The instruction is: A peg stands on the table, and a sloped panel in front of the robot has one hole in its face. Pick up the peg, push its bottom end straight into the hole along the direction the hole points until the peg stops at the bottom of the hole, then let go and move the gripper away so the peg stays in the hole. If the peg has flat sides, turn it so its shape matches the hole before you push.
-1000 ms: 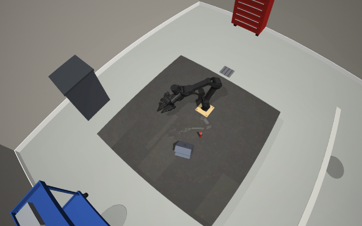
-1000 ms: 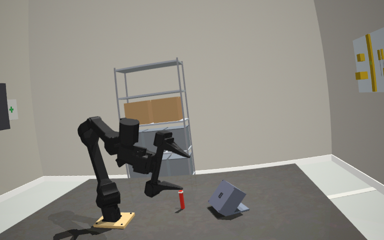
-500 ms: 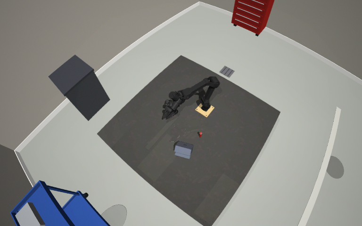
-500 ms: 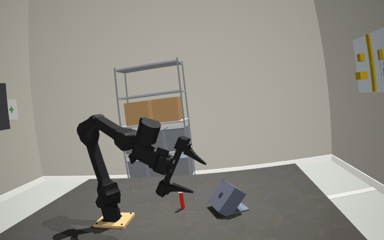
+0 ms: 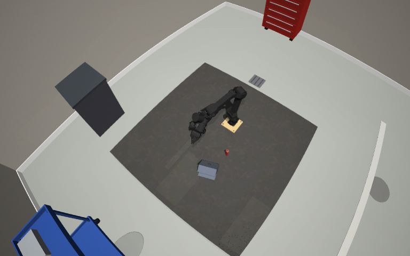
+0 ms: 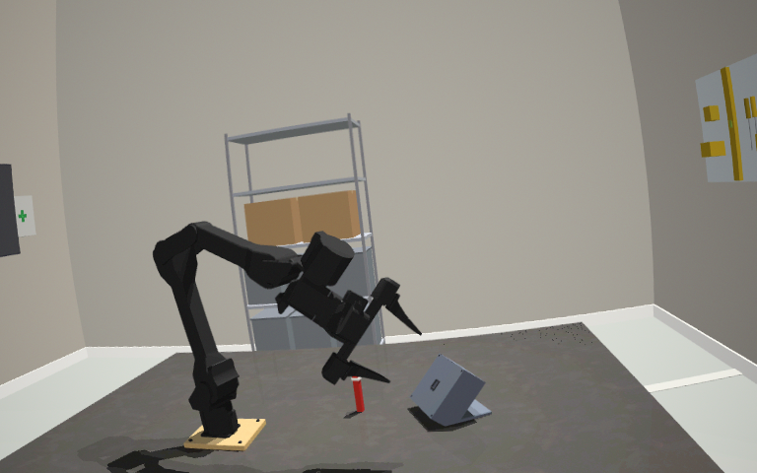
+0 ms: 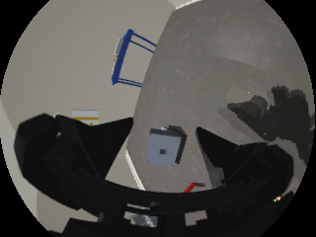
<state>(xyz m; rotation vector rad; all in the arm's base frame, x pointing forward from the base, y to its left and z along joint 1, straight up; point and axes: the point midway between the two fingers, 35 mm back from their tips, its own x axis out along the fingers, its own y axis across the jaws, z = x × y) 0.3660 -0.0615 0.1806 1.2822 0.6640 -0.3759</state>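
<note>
Now: gripper tip 20 cm to the right of the red peg, 13 cm past it and 12 cm above it. From my gripper tip the other things lie so: grey sloped panel (17 cm to the left, 13 cm below, 5 cm ahead).
</note>
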